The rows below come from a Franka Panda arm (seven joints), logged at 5 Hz.
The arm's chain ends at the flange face. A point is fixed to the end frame.
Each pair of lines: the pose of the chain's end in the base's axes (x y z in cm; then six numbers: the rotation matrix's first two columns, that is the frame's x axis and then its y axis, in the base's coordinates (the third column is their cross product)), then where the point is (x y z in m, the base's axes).
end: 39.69 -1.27 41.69 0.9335 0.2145 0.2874 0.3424 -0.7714 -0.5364
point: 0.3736 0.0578 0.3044
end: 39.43 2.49 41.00 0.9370 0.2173 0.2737 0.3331 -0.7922 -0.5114
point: 0.3707 0.0916 0.2953
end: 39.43 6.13 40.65 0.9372 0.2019 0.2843 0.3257 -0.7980 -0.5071
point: 0.3732 0.1283 0.2915
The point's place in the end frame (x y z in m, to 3 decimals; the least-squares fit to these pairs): -0.039 -0.002 0.129
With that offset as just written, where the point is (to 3 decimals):
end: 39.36 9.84 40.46 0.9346 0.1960 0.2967 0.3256 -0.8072 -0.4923
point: 0.375 0.164 0.288
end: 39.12 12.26 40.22 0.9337 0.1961 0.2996 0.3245 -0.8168 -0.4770
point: 0.374 0.187 0.285
